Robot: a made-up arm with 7 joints.
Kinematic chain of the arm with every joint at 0, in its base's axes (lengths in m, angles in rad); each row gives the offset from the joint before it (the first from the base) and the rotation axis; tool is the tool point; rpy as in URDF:
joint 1: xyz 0 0 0.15 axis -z
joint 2: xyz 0 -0.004 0.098 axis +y
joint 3: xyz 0 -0.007 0.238 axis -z
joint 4: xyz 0 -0.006 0.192 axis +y
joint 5: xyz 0 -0.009 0.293 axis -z
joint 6: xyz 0 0 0.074 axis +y
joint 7: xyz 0 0 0.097 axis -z
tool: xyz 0 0 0 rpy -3.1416 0 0
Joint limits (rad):
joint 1: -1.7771..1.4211
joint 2: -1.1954..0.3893
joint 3: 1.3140..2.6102
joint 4: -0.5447..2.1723
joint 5: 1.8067..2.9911
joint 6: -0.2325..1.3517
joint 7: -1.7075..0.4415
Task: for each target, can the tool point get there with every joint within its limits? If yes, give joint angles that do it. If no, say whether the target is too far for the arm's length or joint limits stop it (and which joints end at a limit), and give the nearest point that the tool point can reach.
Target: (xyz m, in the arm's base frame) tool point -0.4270 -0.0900 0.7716
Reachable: yes | joints 0.9549 0.1225 2.0381 1.4758 2.4656 0.3381 -0.8677
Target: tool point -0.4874 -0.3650 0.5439
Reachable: yes | joints 0.2372 -0.9291 1.4819 1.4800 2.2316 0.2760 -1.4410
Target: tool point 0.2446 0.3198 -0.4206
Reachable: no: joint limits stop it (at a limit: joint 1, joint 2, joint 3, joint 4, joint 5) | nearest point -0.1477 0.3118 0.0017 | short by 0.576 m
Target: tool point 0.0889 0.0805 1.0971
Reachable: yes | joints 0.8853 -0.0453 2.4759 -0.1869 1.9453 0.8505 -1.5449
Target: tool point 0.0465 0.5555 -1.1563
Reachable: no: too far | nearest point -0.2116 0.3800 -0.0171 | short by 1.181 m
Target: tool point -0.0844 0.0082 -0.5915
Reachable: no: joint limits stop it (at a limit: joint 2, joint 3, joint 4, joint 5) | nearest point -0.3355 0.0326 -0.0172 | short by 0.627 m
